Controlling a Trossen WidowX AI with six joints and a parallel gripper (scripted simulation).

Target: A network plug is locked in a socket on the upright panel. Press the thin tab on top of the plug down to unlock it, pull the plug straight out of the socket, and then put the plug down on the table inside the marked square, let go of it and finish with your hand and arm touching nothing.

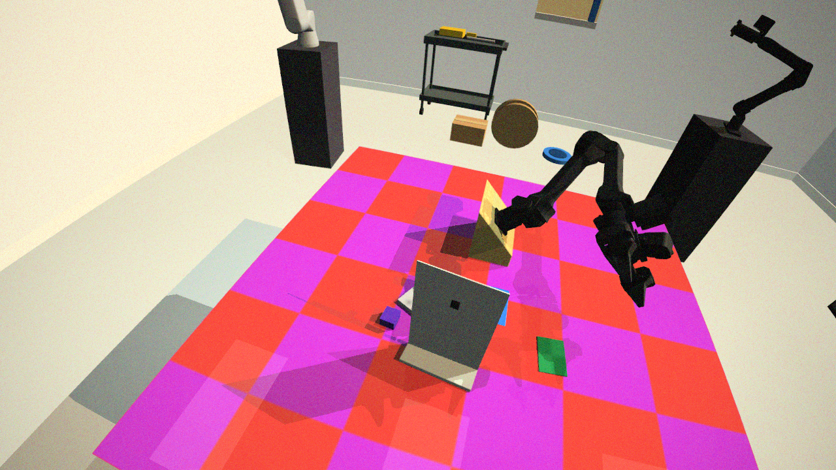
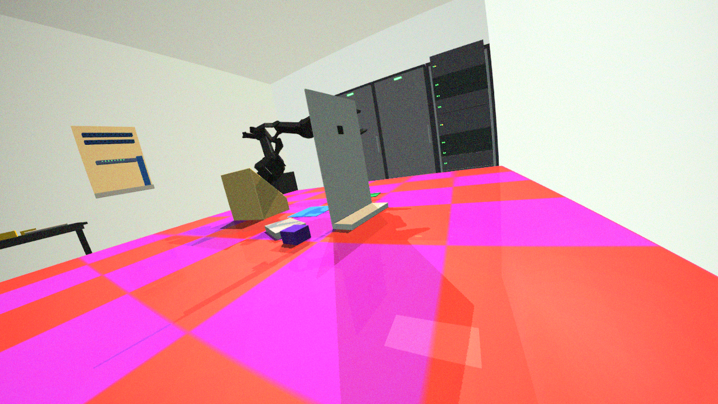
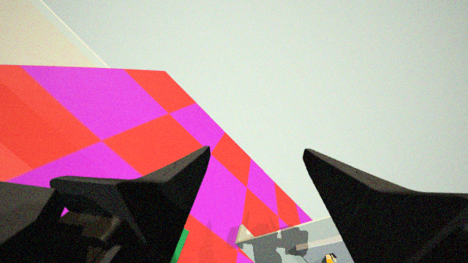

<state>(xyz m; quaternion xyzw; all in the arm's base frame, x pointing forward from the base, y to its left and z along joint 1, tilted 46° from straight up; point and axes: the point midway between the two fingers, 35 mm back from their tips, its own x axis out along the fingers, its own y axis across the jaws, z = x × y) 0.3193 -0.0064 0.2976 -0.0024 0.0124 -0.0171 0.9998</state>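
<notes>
Right now the network plug is 20 mm ahead of my gripper tip, 320 mm to the right of it and 70 mm below it. The rest, counted from my gripper tip: grey upright panel: 40 mm ahead, 320 mm to the right, 150 mm below; then flat blue square: 150 mm behind, 230 mm to the right, 270 mm below.
</notes>
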